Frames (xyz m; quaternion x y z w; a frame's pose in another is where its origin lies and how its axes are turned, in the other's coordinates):
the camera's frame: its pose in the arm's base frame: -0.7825 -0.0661 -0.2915 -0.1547 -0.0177 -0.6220 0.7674
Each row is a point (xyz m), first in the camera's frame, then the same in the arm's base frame.
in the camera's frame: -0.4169 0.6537 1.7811
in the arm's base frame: 0.0454 0.9083 1.1709
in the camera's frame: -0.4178 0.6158 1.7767
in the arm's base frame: 0.0081 0.9013 1.1746
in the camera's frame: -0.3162 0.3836 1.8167
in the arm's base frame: -0.1853 0.7738 1.2850
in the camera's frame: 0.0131 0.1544 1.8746
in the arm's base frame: -0.3215 0.4354 1.4618
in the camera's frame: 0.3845 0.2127 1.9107
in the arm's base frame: -0.1757 0.1026 1.5652
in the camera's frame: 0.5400 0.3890 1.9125
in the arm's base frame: 0.0289 -0.0131 1.5631
